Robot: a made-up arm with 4 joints. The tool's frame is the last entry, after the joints. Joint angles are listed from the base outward.
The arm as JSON. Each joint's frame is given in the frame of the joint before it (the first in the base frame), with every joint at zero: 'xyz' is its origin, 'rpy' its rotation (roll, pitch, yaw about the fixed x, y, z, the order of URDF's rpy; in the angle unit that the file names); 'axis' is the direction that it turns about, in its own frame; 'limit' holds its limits. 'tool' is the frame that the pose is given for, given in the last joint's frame.
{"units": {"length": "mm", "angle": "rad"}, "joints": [
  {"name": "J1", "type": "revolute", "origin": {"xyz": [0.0, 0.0, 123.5], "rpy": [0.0, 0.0, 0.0]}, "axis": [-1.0, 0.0, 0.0], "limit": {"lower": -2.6, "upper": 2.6}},
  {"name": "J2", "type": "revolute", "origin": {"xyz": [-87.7, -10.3, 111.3], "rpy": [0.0, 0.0, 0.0]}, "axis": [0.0, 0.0, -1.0], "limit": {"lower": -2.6, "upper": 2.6}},
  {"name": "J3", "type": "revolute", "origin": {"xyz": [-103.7, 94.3, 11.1], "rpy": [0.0, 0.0, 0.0]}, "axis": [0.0, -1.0, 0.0], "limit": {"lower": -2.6, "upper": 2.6}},
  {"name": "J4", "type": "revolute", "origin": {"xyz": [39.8, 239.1, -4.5], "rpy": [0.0, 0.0, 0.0]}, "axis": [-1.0, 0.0, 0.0], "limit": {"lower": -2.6, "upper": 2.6}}
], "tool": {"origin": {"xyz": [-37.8, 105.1, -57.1], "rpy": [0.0, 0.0, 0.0]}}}
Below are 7 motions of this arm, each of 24 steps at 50 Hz.
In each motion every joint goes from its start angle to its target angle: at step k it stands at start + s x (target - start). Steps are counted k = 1, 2, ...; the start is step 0. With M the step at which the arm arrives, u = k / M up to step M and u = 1 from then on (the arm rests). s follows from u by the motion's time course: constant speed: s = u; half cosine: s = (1 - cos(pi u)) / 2; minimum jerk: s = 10 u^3 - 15 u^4 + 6 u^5.
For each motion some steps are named. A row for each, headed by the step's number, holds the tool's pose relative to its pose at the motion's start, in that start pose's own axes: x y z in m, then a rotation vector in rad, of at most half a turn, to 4 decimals.
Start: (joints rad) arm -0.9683 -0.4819 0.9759 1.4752
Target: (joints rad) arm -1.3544 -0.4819 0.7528 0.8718
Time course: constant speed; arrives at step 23
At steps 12, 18, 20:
12: 0.0263 -0.0245 0.0263 0.4227 0.1439 -0.0136
18: 0.0413 -0.0449 0.0382 0.6391 0.2106 -0.0365
20: 0.0466 -0.0530 0.0417 0.7119 0.2319 -0.0465

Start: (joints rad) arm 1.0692 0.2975 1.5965 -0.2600
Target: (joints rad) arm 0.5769 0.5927 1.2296 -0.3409
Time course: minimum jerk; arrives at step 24
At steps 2, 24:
2: 0.0010 -0.0004 -0.0007 -0.0011 0.0019 -0.0029
24: 0.1670 -0.1311 -0.1302 -0.1411 0.3992 -0.6378

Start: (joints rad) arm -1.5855 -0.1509 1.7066 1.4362
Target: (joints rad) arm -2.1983 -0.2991 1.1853 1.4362
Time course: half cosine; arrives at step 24
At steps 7, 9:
7: 0.0217 -0.0092 -0.0158 0.0188 0.1302 0.0652
9: 0.0333 -0.0153 -0.0254 0.0353 0.2041 0.1012

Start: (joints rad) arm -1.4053 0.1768 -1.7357 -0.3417
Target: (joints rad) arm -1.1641 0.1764 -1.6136 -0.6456
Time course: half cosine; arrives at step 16
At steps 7, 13, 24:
7: 0.0448 0.0170 0.0155 0.1354 -0.0981 -0.0612
13: 0.0997 0.0305 0.0393 0.3000 -0.2341 -0.1228
24: 0.1084 0.0319 0.0435 0.3260 -0.2575 -0.1311

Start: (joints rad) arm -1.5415 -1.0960 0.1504 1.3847
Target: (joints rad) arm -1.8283 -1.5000 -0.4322 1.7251
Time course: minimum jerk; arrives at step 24
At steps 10, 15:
10: -0.0619 -0.0166 -0.0287 -0.0716 -0.1228 0.1267
15: -0.1199 -0.0273 -0.0730 -0.1944 -0.2814 0.2401

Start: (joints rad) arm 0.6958 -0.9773 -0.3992 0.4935
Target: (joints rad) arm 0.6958 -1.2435 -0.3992 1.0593
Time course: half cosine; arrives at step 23
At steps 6, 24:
6: -0.0150 -0.0082 -0.0178 -0.1062 -0.0200 0.0334
24: -0.0763 -0.0769 -0.1001 -0.6664 -0.1750 0.1782

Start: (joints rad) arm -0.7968 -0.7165 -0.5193 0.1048
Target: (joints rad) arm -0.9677 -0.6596 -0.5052 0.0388
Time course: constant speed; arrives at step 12
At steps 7, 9, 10, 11, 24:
7: -0.0028 -0.0018 0.0292 0.1212 -0.0729 0.0025
9: -0.0041 -0.0029 0.0377 0.1561 -0.0933 0.0038
10: -0.0048 -0.0036 0.0420 0.1737 -0.1034 0.0046
11: -0.0056 -0.0043 0.0463 0.1912 -0.1135 0.0055
24: -0.0065 -0.0051 0.0506 0.2088 -0.1235 0.0064

